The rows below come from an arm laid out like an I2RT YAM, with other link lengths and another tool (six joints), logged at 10 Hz.
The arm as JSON. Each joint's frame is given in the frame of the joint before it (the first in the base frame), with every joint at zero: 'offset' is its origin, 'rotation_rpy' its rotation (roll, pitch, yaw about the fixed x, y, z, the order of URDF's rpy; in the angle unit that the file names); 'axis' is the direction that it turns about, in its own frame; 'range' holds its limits. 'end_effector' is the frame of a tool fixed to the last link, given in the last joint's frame.
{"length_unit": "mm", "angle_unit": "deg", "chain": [
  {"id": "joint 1", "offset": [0.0, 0.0, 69.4], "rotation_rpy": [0.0, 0.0, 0.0], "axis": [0.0, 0.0, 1.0], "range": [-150.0, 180.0]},
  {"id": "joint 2", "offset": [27.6, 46.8, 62.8], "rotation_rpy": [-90.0, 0.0, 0.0], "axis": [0.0, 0.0, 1.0], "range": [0.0, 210.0]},
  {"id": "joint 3", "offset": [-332.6, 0.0, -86.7], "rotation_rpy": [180.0, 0.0, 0.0], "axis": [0.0, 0.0, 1.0], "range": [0.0, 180.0]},
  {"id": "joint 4", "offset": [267.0, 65.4, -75.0], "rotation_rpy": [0.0, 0.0, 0.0], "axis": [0.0, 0.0, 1.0], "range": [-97.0, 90.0]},
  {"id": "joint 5", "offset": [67.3, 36.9, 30.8], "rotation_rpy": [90.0, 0.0, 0.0], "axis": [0.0, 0.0, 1.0], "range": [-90.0, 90.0]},
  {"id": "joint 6", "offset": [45.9, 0.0, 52.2], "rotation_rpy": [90.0, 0.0, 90.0], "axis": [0.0, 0.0, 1.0], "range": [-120.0, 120.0]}
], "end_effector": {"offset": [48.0, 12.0, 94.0], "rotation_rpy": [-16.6, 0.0, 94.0]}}
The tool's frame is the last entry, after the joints.
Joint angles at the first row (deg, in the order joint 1, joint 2, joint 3, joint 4, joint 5, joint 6):
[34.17, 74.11, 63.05, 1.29, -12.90, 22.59]
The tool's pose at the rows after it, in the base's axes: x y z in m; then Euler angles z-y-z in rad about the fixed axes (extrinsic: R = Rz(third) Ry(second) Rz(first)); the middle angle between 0 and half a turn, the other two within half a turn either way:
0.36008 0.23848 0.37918 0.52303 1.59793 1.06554
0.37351 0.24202 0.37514 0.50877 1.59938 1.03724
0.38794 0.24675 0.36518 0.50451 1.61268 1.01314
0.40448 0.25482 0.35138 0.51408 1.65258 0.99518
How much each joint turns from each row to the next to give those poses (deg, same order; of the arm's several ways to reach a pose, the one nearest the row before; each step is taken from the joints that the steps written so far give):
[0.04, 3.36, 1.28, 1.92, 0.78, -0.17]
[-0.01, 2.30, 0.69, 1.80, 1.70, -0.49]
[-0.07, 2.83, 0.64, 1.54, 1.37, -0.31]
[0.05, 3.91, 2.23, -0.66, 1.18, -0.18]

